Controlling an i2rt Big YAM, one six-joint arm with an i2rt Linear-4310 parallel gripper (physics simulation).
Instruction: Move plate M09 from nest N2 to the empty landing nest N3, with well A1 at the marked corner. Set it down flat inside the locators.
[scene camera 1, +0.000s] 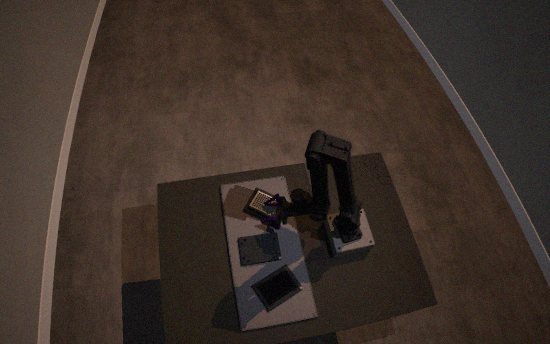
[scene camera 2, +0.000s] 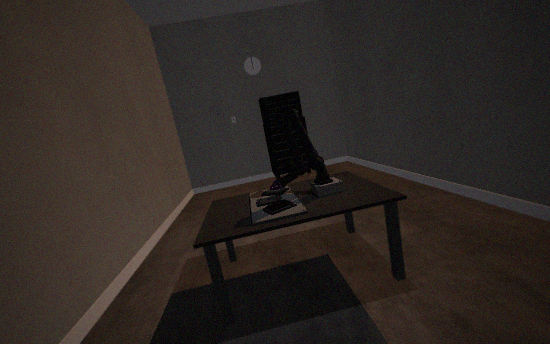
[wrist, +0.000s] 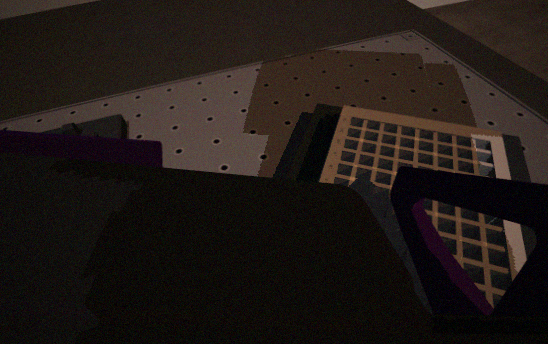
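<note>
The well plate M09 (scene camera 1: 258, 200) (wrist: 400, 144), tan-topped with a grid of dark wells, sits in a dark nest (wrist: 309, 144) at the far end of the pale perforated breadboard (scene camera 1: 282, 307) (wrist: 193, 110). My gripper (scene camera 1: 272, 211) (wrist: 283, 170) (scene camera 2: 277, 185) is open, with purple fingers. One finger hangs over the plate's near edge and the other is off to its side, toward the middle nest. Nothing is between the fingers. The middle nest (scene camera 1: 259, 248) is a flat dark plate with nothing on it. A third nest (scene camera 1: 276, 287) at the near end holds a dark framed rectangle.
The breadboard lies on a dark table (scene camera 1: 194, 222) (scene camera 2: 360, 192). The arm's pale base block (scene camera 1: 366, 240) (scene camera 2: 327, 188) stands to the right of the board. A dark slatted chair back (scene camera 2: 280, 129) stands behind the table. Lighting is dim, with hard shadows.
</note>
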